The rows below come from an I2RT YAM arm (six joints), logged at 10 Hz.
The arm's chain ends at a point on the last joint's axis. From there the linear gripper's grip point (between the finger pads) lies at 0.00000 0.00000 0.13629 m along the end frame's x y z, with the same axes.
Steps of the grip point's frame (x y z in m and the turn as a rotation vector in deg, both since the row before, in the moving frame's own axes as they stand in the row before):
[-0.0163 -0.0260 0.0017 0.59 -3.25 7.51]
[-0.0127 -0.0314 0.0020 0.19 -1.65 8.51]
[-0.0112 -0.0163 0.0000 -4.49 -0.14 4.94]
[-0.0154 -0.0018 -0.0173 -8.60 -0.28 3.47]
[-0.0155 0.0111 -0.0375 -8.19 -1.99 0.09]
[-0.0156 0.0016 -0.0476 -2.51 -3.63 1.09]
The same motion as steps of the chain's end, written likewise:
[-0.0087 -0.0241 0.0019 0.59 -3.25 7.51]
[-0.0088 -0.0307 0.0021 0.19 -1.65 8.51]
[-0.0104 -0.0269 0.0004 -4.49 -0.14 4.94]
[-0.0141 -0.0221 -0.0158 -8.60 -0.28 3.47]
[-0.0108 -0.0083 -0.0360 -8.19 -1.99 0.09]
[-0.0069 -0.0043 -0.0472 -2.51 -3.63 1.09]

